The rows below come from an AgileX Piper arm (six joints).
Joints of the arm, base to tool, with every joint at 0 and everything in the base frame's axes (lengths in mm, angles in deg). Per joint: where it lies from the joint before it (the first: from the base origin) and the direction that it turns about. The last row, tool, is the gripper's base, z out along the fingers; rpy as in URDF.
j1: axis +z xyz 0 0 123
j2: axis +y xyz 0 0 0
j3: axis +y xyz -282.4 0 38.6
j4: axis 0.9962 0 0.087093 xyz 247.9 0 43.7
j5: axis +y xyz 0 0 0
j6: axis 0.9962 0 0.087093 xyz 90.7 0 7.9
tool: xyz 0 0 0 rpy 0 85 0
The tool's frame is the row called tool.
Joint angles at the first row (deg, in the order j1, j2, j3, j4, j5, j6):
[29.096, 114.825, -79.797, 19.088, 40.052, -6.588]
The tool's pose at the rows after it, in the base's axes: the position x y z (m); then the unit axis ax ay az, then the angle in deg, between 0 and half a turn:
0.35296 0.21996 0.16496 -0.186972 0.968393 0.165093 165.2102
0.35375 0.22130 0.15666 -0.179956 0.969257 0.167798 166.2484
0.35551 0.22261 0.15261 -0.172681 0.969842 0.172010 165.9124
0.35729 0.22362 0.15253 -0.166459 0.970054 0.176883 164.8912
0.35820 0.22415 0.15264 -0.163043 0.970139 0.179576 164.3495
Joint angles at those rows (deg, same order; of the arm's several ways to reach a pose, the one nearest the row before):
[29.096, 116.093, -79.797, 20.490, 40.169, -6.343]
[29.096, 117.290, -79.796, 21.431, 39.917, -6.343]
[29.097, 117.947, -79.799, 22.276, 38.804, -6.342]
[29.096, 118.061, -79.797, 22.976, 37.531, -6.343]
[29.097, 118.102, -79.797, 23.363, 36.870, -6.342]

